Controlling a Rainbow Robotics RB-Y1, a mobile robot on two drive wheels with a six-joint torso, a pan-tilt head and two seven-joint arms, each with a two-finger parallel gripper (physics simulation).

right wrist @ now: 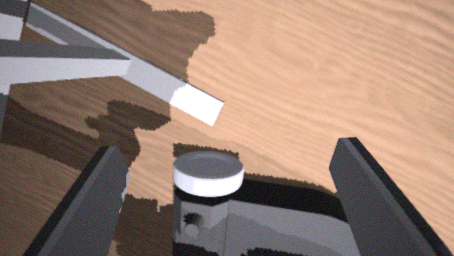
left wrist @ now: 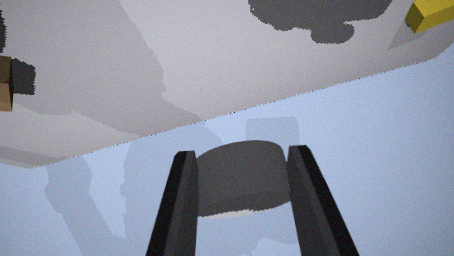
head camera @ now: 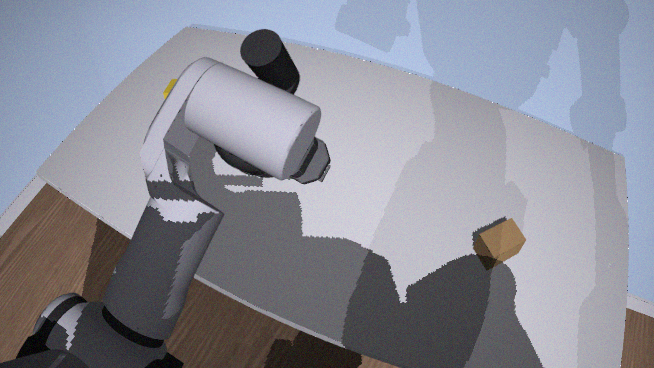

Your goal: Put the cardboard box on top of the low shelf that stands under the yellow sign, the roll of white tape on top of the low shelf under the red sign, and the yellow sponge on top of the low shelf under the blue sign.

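Places are measured from the robot's base along level axes (x ahead, y left, z up), in centimetres.
Where they show: left gripper, between the fingertips: (left wrist: 242, 162); right gripper, between the fingertips: (right wrist: 228, 157).
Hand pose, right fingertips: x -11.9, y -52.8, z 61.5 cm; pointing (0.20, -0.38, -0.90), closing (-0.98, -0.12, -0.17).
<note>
Each offset is from my right fingertips to the centre of the thing. Level surfaces: height alone.
The roll of tape @(dz +38.9, dx +43.6, dy +59.7 cm) (left wrist: 242, 177), in shadow, is held between the fingers of my left gripper (left wrist: 242, 162) in the left wrist view. The arm hides the gripper's fingers in the head view. The cardboard box @(dz +13.1, dx +44.3, dy +22.3 cm) (head camera: 501, 241) (left wrist: 5, 84) lies on the white table top, at the right in the head view and at the left edge in the left wrist view. The yellow sponge @(dz +12.8, dx +88.6, dy +97.6 cm) (head camera: 170, 88) (left wrist: 431, 15) is mostly hidden behind the left arm in the head view. My right gripper (right wrist: 228, 157) is open and empty above the wooden floor. The shelves and signs do not show.
The white table top @(dz +10.6 cm) (head camera: 350, 200) (left wrist: 210, 60) stretches across the head view, with the pale blue wall beyond it. In the right wrist view, white bars (right wrist: 197, 104) lie at the upper left, and a robot part with a round white cap (right wrist: 208, 175) shows between the fingers, farther off.
</note>
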